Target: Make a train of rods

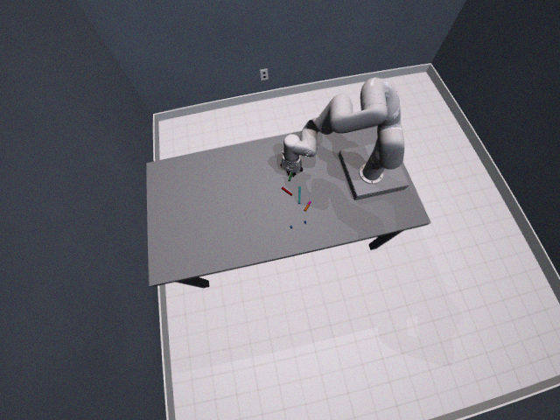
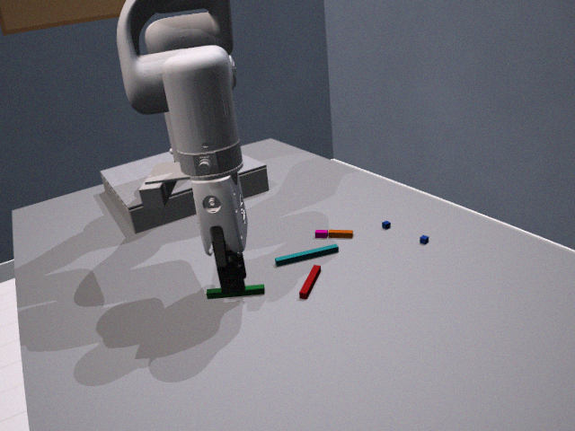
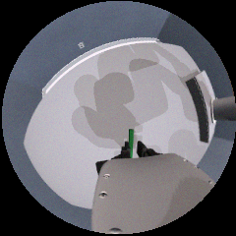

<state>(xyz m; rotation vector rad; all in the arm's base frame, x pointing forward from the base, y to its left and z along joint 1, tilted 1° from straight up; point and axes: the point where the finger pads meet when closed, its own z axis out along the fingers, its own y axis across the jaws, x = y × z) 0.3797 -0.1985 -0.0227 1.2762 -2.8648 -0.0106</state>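
Right now my hand is 30 mm above the green rod. The rest, counted from my hand: red rod (80 mm to the left, 70 mm ahead, 30 mm below); turquoise rod (130 mm to the left, 30 mm below, 10 mm ahead); magenta rod (200 mm to the left, 30 mm below, 20 mm behind).
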